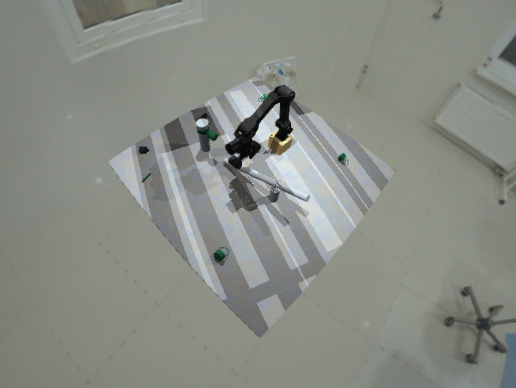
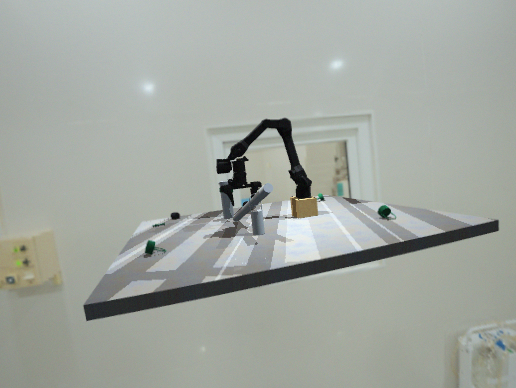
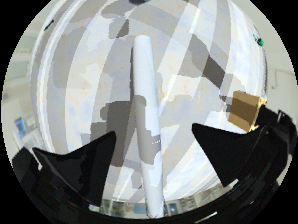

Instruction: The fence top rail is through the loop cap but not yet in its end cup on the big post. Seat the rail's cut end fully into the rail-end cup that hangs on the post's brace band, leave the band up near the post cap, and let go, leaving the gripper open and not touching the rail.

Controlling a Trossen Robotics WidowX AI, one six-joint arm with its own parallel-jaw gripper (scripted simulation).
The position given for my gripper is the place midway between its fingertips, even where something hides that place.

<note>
My gripper point(image 3: 155, 131) is open and holds nothing. Also in view: a rail point(image 3: 148, 132).
</note>
